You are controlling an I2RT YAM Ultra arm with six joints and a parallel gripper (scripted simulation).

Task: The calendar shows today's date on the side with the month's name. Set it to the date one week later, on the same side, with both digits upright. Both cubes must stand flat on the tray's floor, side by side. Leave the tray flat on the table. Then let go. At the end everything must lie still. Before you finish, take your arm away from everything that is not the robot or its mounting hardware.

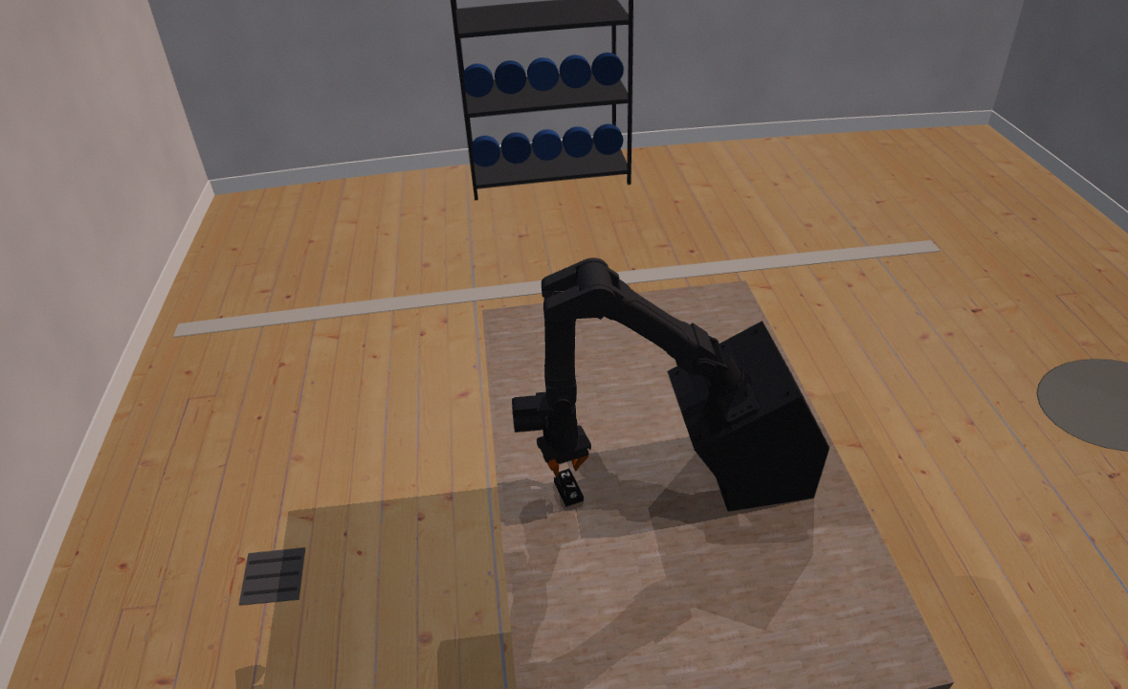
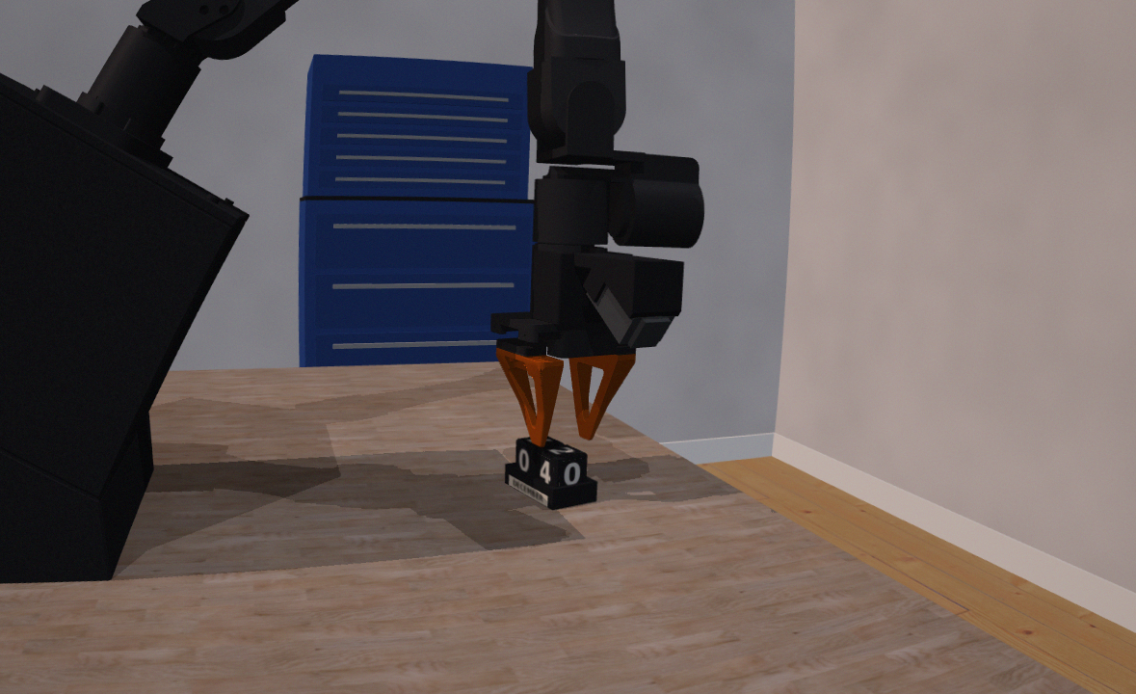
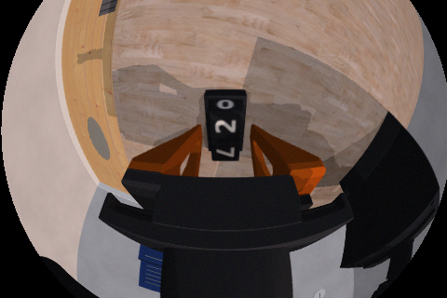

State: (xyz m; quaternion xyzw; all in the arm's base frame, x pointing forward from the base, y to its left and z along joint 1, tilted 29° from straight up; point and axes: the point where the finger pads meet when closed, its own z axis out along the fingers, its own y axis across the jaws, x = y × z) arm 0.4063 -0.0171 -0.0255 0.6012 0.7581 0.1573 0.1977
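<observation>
My hand is 20 mm to the right of the black tray and 50 mm above it.
</observation>
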